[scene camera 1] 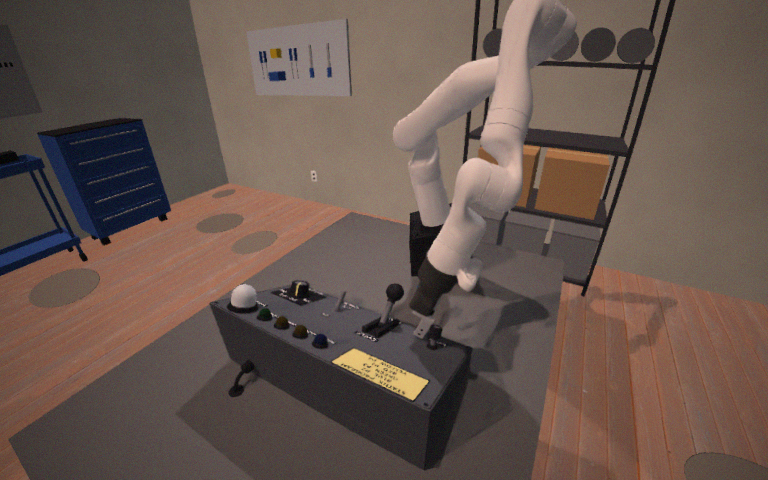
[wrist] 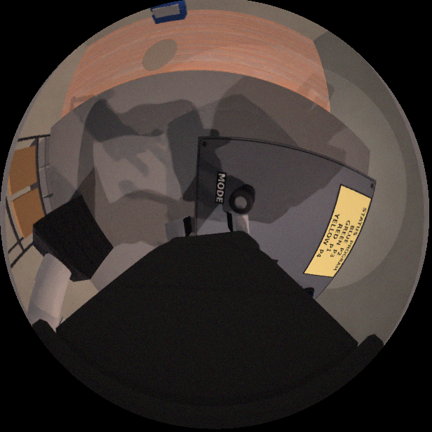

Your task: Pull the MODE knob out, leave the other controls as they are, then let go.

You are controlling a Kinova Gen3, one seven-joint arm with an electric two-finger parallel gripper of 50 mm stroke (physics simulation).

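Where they show: gripper, fingertip midpoint: (scene camera 1: 421, 326); arm's base, link origin: (scene camera 1: 436, 219).
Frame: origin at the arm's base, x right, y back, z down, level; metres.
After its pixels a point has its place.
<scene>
The black MODE knob (scene camera 1: 434, 335) @[x -0.235, y -0.415, z 0.030 m] (wrist: 241, 200) stands upright near one end of the grey console (scene camera 1: 317, 384) @[x -0.115, y -0.624, z 0.059 m] (wrist: 265, 160), beside the white MODE label (wrist: 220, 188). My gripper (scene camera 1: 423, 326) @[x -0.183, y -0.379, z 0.064 m] (wrist: 208, 221) is open and empty, low over the console's edge next to the knob. In the wrist view the knob lies just above the right finger, outside the gap between the fingers. Whether a finger touches the knob I cannot tell. In the scene view one finger shows clearly and the other is hidden.
A ball-topped lever (scene camera 1: 394, 292) @[x -0.113, y -0.383, z -0.002 m] stands close beside the gripper. Farther along are a toggle switch (scene camera 1: 340, 301) @[x 0.003, y -0.440, z 0.043 m], a rotary knob (scene camera 1: 299, 289) @[x 0.109, y -0.473, z 0.036 m], a white dome (scene camera 1: 243, 296) @[x 0.095, y -0.618, z -0.041 m] and several coloured domes. A yellow label (scene camera 1: 382, 373) @[x -0.225, y -0.571, z -0.003 m] (wrist: 340, 232) lies on the console top.
</scene>
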